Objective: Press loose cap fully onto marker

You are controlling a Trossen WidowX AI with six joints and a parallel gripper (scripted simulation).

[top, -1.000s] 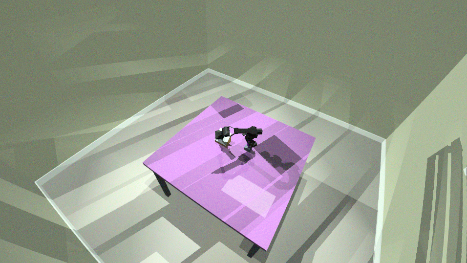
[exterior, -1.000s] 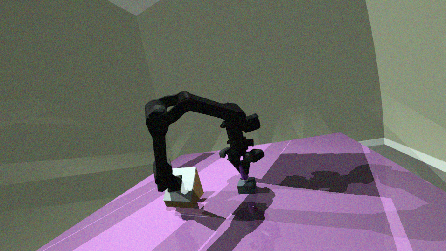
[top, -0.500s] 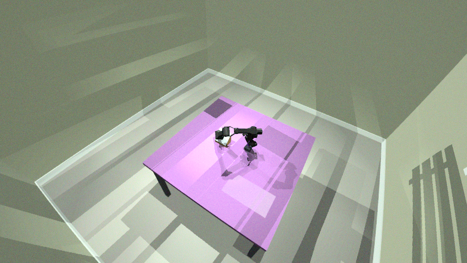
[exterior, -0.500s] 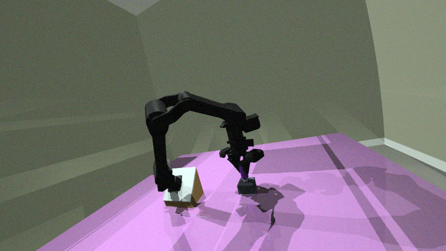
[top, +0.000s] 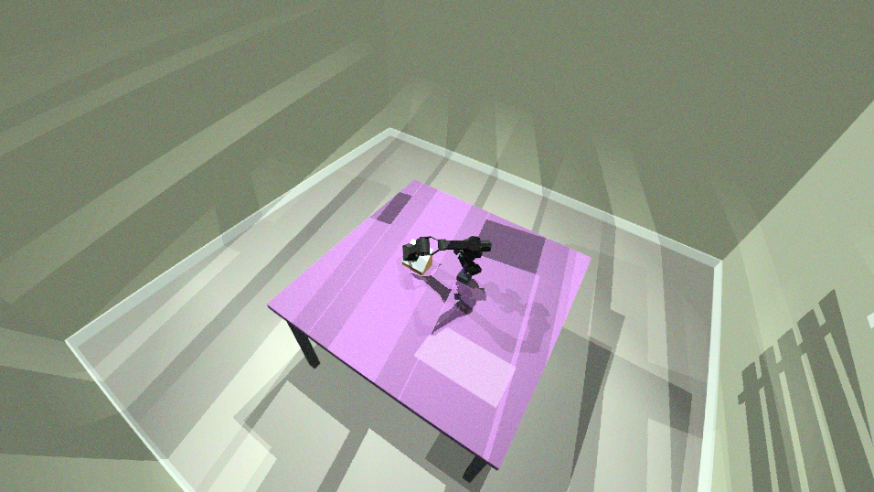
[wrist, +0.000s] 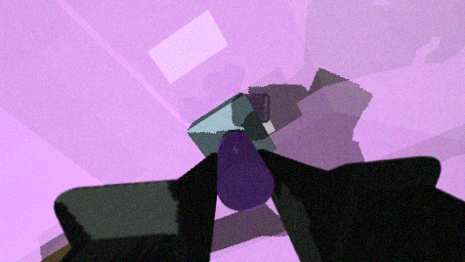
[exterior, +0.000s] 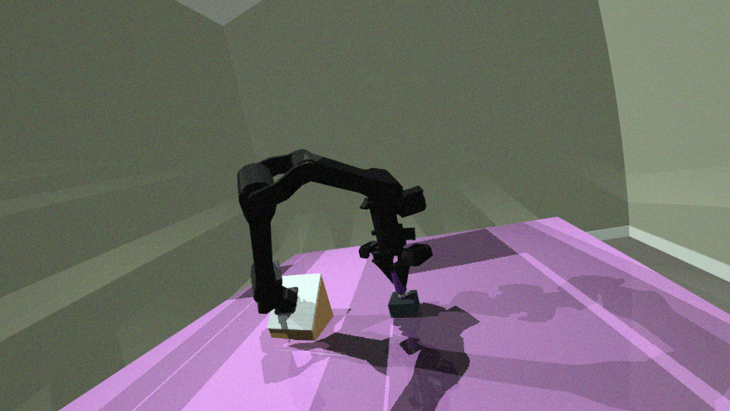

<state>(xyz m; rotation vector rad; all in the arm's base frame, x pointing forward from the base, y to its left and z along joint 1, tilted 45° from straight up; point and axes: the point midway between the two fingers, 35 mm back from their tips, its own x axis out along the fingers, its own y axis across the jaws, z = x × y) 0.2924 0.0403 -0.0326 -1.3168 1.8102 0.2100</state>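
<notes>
Right now my gripper tip is 1 cm below the purple cap. The rest, counted from my gripper tip: dark grey-green holder block (5 cm below).
</notes>
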